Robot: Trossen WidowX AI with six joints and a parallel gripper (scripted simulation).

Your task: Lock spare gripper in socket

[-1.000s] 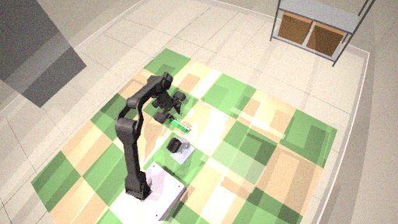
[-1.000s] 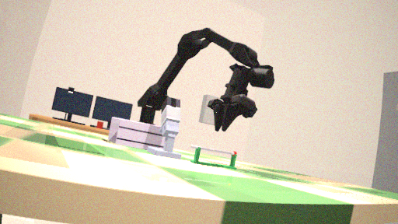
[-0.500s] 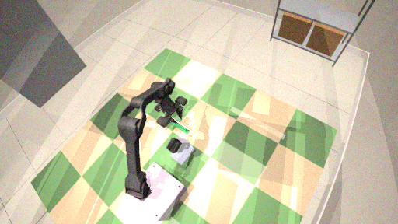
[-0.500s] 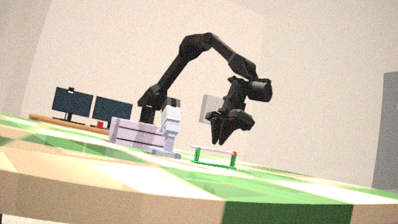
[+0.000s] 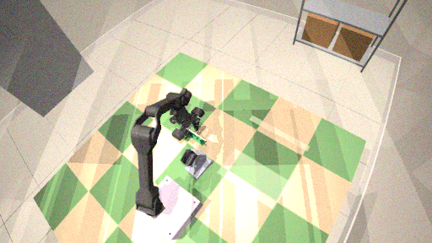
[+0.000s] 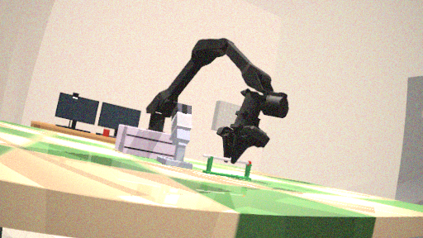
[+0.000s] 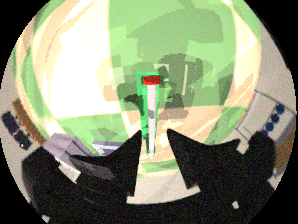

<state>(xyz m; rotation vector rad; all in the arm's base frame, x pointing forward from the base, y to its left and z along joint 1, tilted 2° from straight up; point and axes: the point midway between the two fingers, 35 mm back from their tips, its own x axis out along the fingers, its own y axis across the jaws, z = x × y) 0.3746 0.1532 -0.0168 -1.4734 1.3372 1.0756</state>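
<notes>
My gripper tip is 120 mm to the left of the socket, 100 mm past it and 10 mm below it. From my gripper tip the other things lie so: spare gripper 120 mm to the right, 110 mm behind, 80 mm above.
</notes>
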